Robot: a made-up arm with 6 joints. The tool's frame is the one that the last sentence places.
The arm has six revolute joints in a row. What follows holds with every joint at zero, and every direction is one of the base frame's. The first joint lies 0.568 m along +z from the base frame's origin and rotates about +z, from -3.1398 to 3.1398 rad. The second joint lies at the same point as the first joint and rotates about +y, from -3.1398 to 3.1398 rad. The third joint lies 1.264 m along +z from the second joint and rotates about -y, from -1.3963 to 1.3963 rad. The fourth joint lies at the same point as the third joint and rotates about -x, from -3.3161 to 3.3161 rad. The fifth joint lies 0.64 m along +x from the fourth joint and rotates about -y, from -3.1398 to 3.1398 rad. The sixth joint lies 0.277 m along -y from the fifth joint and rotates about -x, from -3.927 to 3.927 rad. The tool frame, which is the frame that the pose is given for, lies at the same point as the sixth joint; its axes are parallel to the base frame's.
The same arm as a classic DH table. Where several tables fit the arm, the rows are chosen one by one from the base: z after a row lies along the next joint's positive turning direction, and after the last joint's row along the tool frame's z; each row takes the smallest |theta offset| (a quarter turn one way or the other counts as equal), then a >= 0, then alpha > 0; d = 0 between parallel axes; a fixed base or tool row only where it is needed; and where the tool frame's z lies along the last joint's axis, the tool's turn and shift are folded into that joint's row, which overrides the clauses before.
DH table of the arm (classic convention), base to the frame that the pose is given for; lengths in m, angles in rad. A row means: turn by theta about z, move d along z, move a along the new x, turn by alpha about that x. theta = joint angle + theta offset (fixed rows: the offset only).
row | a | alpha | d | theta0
joint 1 | 0 | -1.5708 | 0.568 | 0
joint 2 | 1.264 | 3.1416 | 0 | -1.5708
joint 3 | 0 | -1.5708 | 0 | 0
joint 4 | 0 | 1.5708 | -0.64 | 0
joint 5 | 0 | -1.5708 | 0.277 | 0
joint 6 | 0 | 1.5708 | 0 | 1.5708
tool (fixed) | 0 | 0 | 0 | -1.5708
Joint limits (rad, base to tool): -3.1398..3.1398 -3.1398..3.1398 -1.3963..1.3963 -3.3161..3.3161 -3.1398..3.1398 -3.927..3.927

